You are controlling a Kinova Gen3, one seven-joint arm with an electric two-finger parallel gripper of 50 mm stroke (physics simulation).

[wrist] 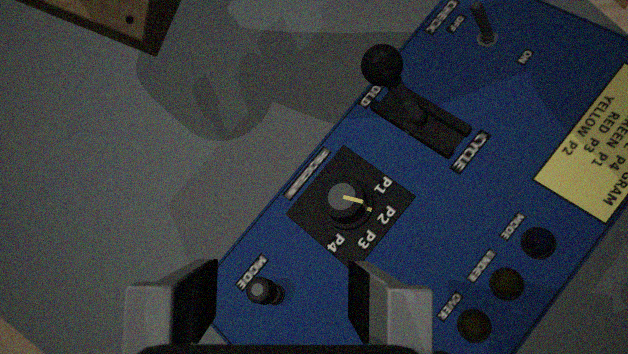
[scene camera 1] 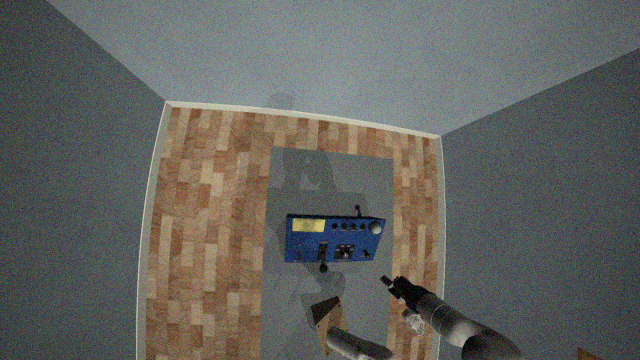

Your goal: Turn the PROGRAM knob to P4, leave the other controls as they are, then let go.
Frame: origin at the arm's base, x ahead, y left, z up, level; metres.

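Where they show: gripper, between the fingertips: point(wrist: 283, 288) point(scene camera 1: 386, 283); arm's base, origin of its link: point(scene camera 1: 332, 335).
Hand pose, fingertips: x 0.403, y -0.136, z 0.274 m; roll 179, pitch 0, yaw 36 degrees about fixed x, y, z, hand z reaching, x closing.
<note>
Each offset is from my fingertips to the centre of the thing. "spot": to the spot under its first point.
The PROGRAM knob {0.287 m down, 0.030 m ahead, 0.065 m left} point(wrist: 342, 196) point(scene camera 1: 345, 252) is a round knob on a dark square plate {0.302 m down, 0.037 m ahead, 0.065 m left} point(wrist: 310, 212) of the blue panel point(scene camera 1: 305, 242) point(wrist: 430, 200). In the wrist view its yellow pointer line points toward P2; P4 is printed nearer the fingers. My gripper point(scene camera 1: 389, 281) point(wrist: 283, 288) is open and empty. In the scene view it is below and to the right of the panel. In the wrist view the knob shows above the gap between the fingers, nearer the right finger, and no finger touches it.
A black ball lever {0.251 m down, 0.024 m back, 0.188 m left} point(wrist: 382, 65) point(scene camera 1: 323, 268) stands at the HOLD end of its slot. A CHECK toggle {0.284 m down, 0.032 m ahead, 0.305 m left} point(wrist: 482, 25) leans toward OFF. A small MODE stick {0.289 m down, 0.025 m ahead, 0.055 m right} point(wrist: 259, 290) lies between the fingers in view. Round buttons {spot: 0.212 m down, 0.181 m ahead, 0.133 m left} point(wrist: 538, 243), a grey dome {spot: 0.188 m down, 0.178 m ahead, 0.058 m right} point(scene camera 1: 375, 227) and a yellow card {0.230 m down, 0.194 m ahead, 0.262 m left} point(scene camera 1: 308, 225) are also on the panel.
</note>
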